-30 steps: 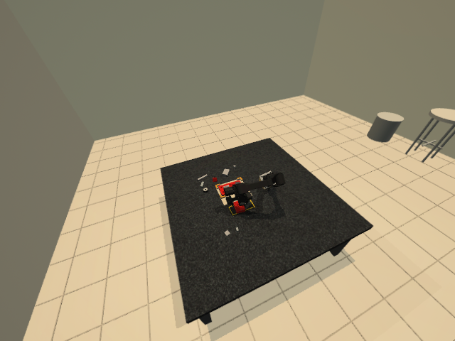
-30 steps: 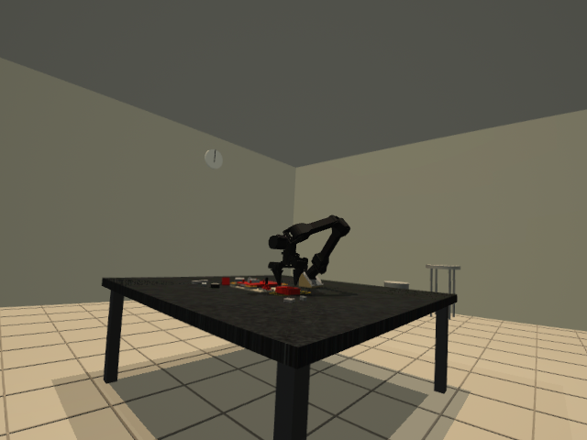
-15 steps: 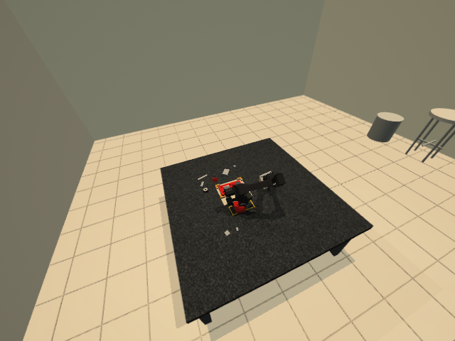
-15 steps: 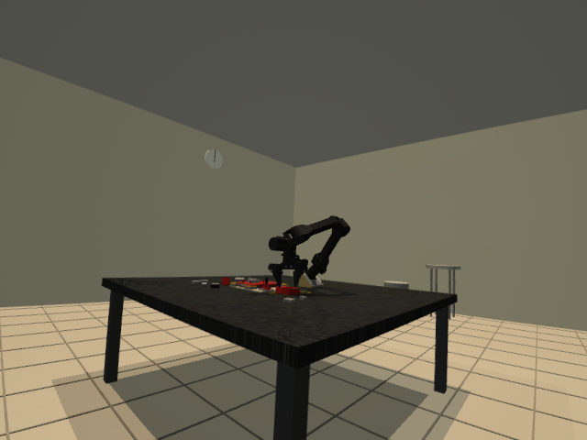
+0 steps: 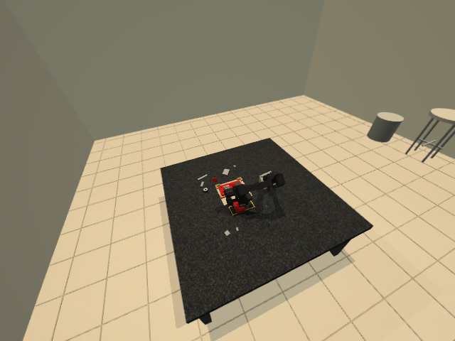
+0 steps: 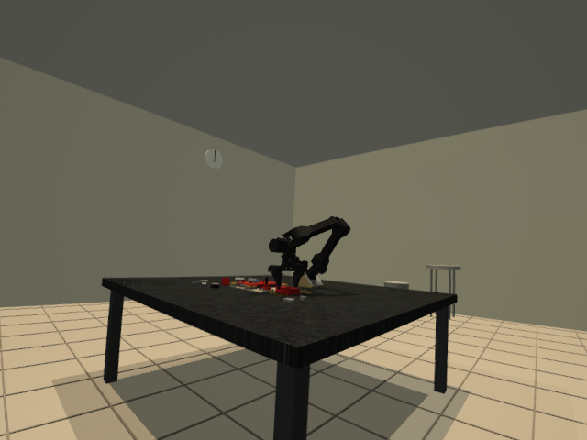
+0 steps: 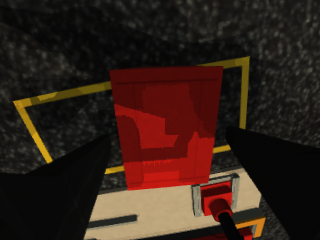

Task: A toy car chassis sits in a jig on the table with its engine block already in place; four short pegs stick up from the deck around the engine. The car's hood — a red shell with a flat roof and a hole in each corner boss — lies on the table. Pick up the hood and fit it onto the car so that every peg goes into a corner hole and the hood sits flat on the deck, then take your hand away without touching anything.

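My gripper tip is now right at the red hood. Also, from my gripper tip: beige jig 19 cm to the right, 3 cm behind, 1 cm below; wheel 29 cm to the right, 18 cm ahead, 1 cm below.
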